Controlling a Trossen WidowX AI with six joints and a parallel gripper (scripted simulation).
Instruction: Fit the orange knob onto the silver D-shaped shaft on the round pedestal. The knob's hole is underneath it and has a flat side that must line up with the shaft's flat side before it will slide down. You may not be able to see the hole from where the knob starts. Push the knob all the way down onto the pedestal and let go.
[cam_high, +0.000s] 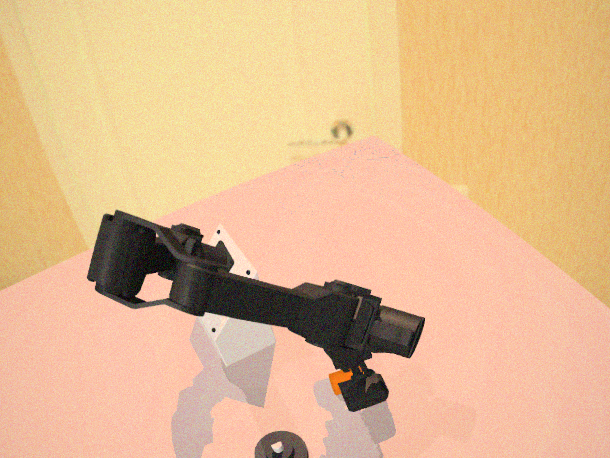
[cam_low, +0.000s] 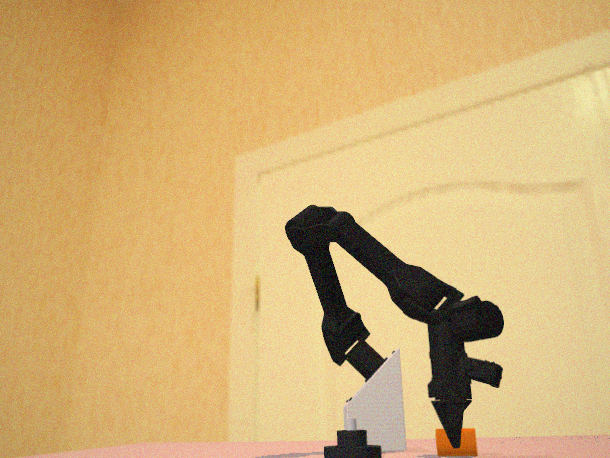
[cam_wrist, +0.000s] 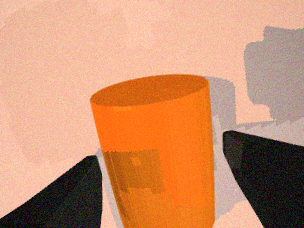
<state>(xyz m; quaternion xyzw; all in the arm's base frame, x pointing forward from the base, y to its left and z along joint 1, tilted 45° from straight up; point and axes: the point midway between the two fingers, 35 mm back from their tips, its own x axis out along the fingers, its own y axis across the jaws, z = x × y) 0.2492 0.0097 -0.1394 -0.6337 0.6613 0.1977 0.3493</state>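
The orange knob lies 10 mm to the left of my gripper tip and 10 mm above it. The rest, counted from my gripper tip: round pedestal (160 mm to the right, 70 mm ahead, 20 mm above).
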